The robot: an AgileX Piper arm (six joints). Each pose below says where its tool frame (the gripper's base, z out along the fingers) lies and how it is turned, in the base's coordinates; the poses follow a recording.
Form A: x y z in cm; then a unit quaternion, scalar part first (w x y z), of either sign.
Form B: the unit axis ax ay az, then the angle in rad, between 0 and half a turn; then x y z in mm. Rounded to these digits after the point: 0 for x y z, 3 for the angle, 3 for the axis.
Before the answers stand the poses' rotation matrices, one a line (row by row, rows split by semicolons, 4 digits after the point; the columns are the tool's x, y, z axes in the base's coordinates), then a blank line. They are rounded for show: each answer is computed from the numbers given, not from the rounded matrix.
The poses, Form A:
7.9, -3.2, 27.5, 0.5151, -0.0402, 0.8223, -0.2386
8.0, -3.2, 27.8, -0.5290, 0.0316, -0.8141, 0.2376
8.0, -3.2, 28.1, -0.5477, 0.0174, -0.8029, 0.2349
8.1, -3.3, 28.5, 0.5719, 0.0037, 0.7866, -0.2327
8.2, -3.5, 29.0, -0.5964, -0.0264, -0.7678, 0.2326
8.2, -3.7, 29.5, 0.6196, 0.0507, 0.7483, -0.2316
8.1, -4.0, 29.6, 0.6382, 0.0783, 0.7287, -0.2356
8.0, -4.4, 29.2, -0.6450, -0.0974, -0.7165, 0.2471
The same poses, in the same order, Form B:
-0.4661 0.1797 0.8663; -0.3119 0.8829 -0.3510; -0.8279 -0.4338 -0.3555
-0.4384 0.1999 0.8763; -0.3028 0.8851 -0.3534; -0.8463 -0.4203 -0.3274
-0.3995 0.2293 0.8876; -0.2852 0.8891 -0.3581; -0.8712 -0.3962 -0.2898
-0.3458 0.2720 0.8980; -0.2603 0.8917 -0.3703; -0.9015 -0.3619 -0.2375
-0.2872 0.3180 0.9035; -0.2369 0.8904 -0.3887; -0.9281 -0.3257 -0.1804
-0.2271 0.3629 0.9037; -0.2111 0.8876 -0.4094; -0.9507 -0.2838 -0.1250
-0.1731 0.4149 0.8933; -0.1866 0.8767 -0.4433; -0.9671 -0.2434 -0.0743
-0.1489 0.4584 0.8762; -0.1792 0.8589 -0.4798; -0.9725 -0.2285 -0.0458

-0.047, 0.959, -0.278, 2.059, 79, -32, 275
-0.037, 0.959, -0.280, 2.027, 80, -32, 278
-0.021, 0.960, -0.281, 1.982, 80, -32, 281
0.005, 0.959, -0.284, 1.924, 81, -33, 285
0.033, 0.957, -0.290, 1.864, 82, -35, 290
0.065, 0.953, -0.295, 1.805, 82, -37, 295
0.102, 0.947, -0.306, 1.757, 81, -40, 296
0.127, 0.938, -0.323, 1.739, 80, -44, 292

